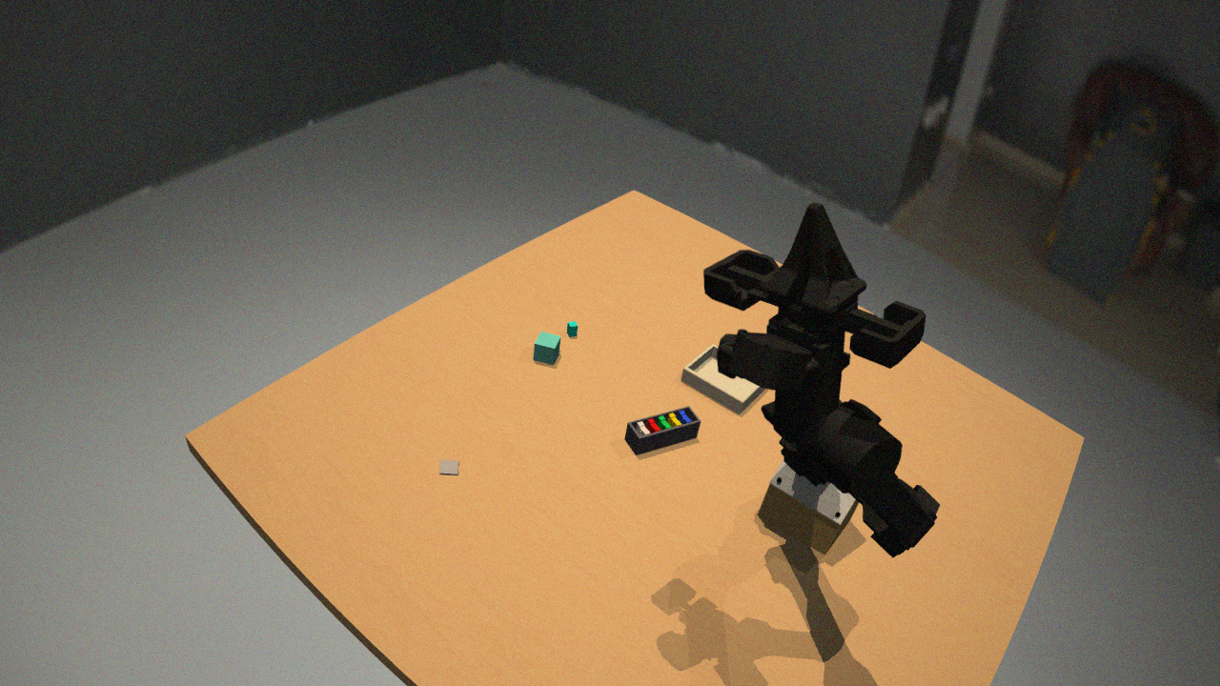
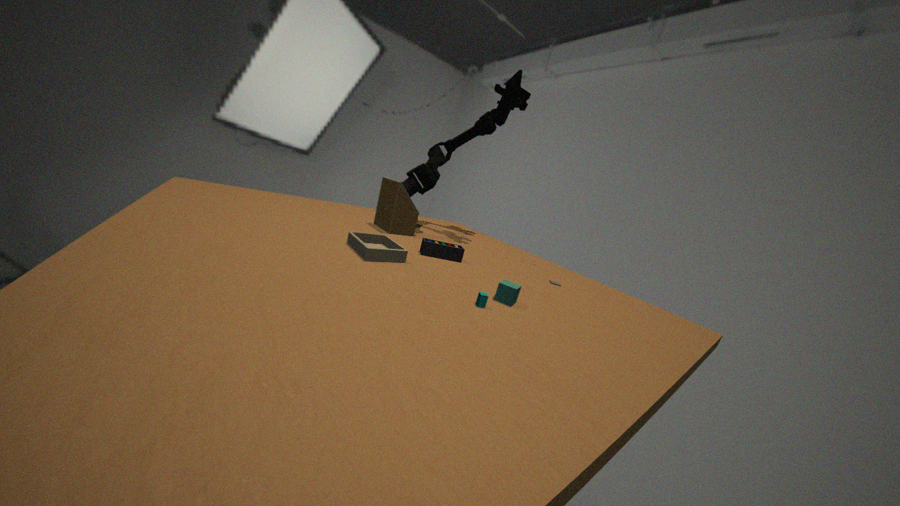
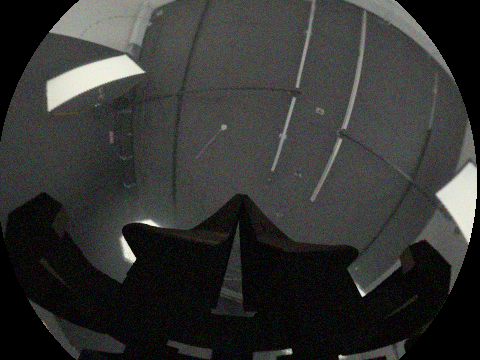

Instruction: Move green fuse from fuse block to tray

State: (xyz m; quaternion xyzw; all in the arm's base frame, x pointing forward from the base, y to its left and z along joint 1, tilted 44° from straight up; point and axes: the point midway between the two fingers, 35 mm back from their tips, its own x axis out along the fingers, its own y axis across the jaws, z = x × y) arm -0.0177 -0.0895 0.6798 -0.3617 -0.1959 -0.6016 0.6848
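Right now the green fuse is 70 cm below my gripper tip, 40 cm to the right of it and 27 cm ahead of it. The rest, counted from my gripper tip: small grey flat tile (72 cm below, 48 cm ahead, 11 cm to the right); grey tray (72 cm below, 60 cm to the right, 25 cm ahead).
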